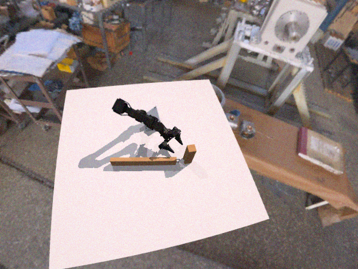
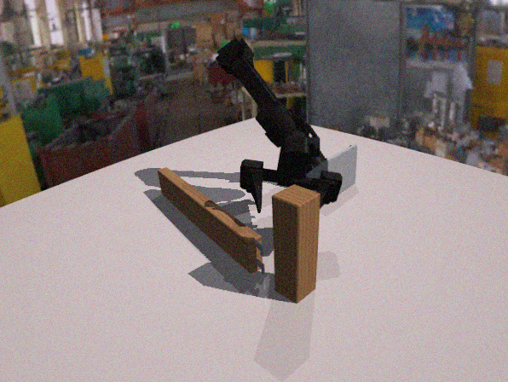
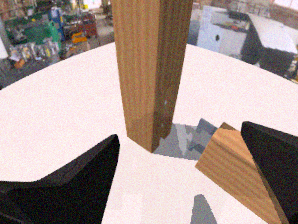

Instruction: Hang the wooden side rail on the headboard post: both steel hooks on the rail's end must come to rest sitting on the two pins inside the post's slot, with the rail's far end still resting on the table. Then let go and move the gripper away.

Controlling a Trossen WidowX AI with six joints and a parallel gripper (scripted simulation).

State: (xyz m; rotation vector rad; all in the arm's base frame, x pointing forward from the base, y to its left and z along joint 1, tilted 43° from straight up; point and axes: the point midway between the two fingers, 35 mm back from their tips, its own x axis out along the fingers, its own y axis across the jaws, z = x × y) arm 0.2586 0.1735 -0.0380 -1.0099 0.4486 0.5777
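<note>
Right now the wooden headboard post is 60 mm to the left of my gripper tip, 40 mm ahead of it and 10 mm below it.
</note>
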